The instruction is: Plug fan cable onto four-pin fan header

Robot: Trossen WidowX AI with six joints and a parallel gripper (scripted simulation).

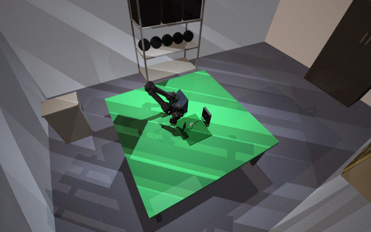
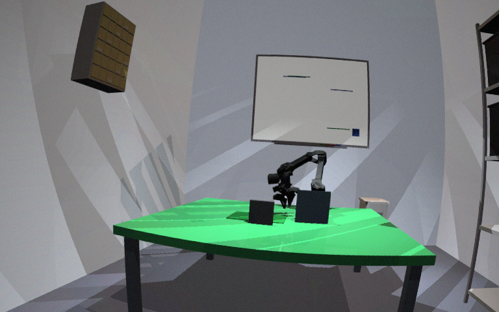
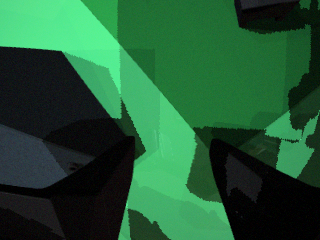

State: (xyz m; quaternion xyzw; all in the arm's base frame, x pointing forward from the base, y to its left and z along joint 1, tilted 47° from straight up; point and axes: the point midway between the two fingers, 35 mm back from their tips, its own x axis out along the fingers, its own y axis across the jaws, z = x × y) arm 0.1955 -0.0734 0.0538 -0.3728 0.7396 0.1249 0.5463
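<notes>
Right now the fan plug is 90 mm ahead of my gripper tip, 30 mm to the left of it and 30 mm below it. The rest, counted from my gripper tip: dark green board 150 mm ahead, 90 mm to the left, 70 mm below; black fan 100 mm ahead, 260 mm to the left.
</notes>
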